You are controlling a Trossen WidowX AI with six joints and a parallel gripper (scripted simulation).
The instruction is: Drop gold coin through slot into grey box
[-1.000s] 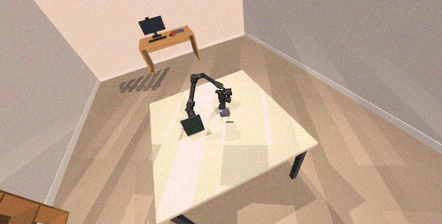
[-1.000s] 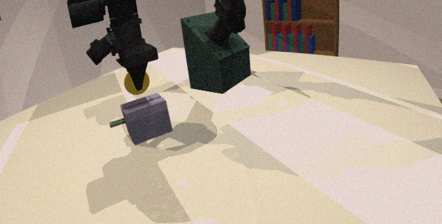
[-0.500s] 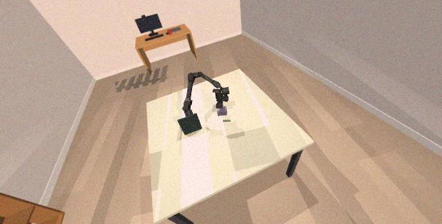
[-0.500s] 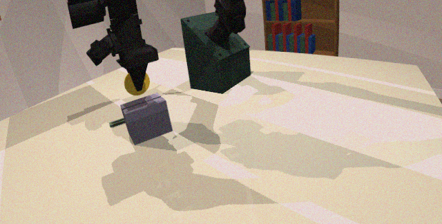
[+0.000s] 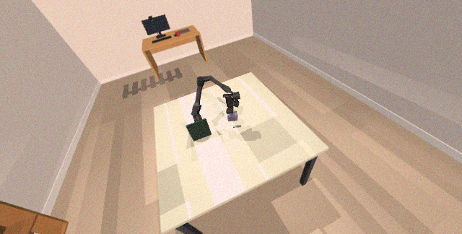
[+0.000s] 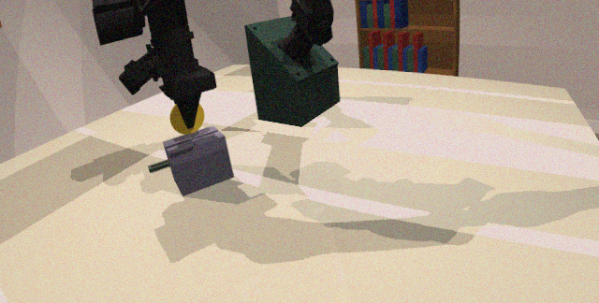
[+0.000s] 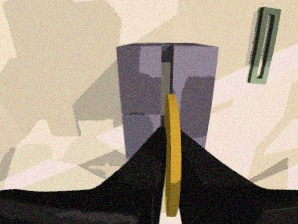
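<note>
Right now my gripper tip is 20 mm below the gold coin.
</note>
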